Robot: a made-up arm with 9 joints. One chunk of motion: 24 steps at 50 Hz.
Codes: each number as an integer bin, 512 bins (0 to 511) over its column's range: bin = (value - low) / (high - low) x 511, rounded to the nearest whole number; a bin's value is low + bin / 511 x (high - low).
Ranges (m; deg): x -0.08..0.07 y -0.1..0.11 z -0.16..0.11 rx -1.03..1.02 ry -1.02..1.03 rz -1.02..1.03
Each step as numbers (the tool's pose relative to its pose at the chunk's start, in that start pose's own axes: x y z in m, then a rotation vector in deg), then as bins.
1 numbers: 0.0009 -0.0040 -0.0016 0.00 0.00 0.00
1 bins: 276 234 300 257 254 254
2 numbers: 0.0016 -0.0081 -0.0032 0.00 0.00 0.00
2 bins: 278 224 297 257 254 254
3 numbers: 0.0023 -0.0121 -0.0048 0.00 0.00 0.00
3 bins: 280 214 294 257 254 254
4 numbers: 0.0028 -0.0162 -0.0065 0.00 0.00 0.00
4 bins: 282 204 291 257 254 254
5 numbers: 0.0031 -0.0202 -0.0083 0.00 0.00 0.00
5 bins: 283 194 287 257 254 254
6 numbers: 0.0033 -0.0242 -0.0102 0.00 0.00 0.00
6 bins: 284 184 284 257 254 254
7 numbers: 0.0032 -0.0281 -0.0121 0.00 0.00 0.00
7 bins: 283 175 280 257 254 254
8 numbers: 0.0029 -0.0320 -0.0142 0.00 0.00 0.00
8 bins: 282 165 276 257 254 254
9 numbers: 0.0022 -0.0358 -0.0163 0.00 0.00 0.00
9 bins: 280 156 272 257 254 254
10 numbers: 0.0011 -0.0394 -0.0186 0.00 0.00 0.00
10 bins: 276 147 268 257 254 254
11 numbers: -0.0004 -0.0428 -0.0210 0.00 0.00 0.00
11 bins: 271 139 263 257 254 254
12 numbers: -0.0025 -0.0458 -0.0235 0.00 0.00 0.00
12 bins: 264 132 258 257 254 254
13 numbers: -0.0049 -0.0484 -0.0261 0.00 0.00 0.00
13 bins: 256 126 253 257 254 254
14 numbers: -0.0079 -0.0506 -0.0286 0.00 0.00 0.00
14 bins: 246 120 249 257 254 254
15 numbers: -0.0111 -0.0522 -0.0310 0.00 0.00 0.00
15 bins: 235 116 244 257 254 254
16 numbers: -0.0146 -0.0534 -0.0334 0.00 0.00 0.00
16 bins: 223 113 240 257 254 254
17 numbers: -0.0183 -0.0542 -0.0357 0.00 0.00 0.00
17 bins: 210 111 235 257 254 254
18 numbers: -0.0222 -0.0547 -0.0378 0.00 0.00 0.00
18 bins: 197 110 231 257 254 254
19 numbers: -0.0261 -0.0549 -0.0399 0.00 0.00 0.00
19 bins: 184 110 227 257 254 254
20 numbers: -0.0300 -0.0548 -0.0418 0.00 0.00 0.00
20 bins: 170 110 224 257 254 254
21 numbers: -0.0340 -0.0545 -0.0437 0.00 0.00 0.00
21 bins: 157 111 220 257 254 254
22 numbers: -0.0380 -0.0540 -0.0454 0.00 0.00 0.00
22 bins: 143 112 217 257 254 254
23 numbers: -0.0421 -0.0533 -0.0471 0.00 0.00 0.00
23 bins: 129 114 214 257 254 254
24 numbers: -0.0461 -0.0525 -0.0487 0.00 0.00 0.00
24 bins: 115 116 211 257 254 254
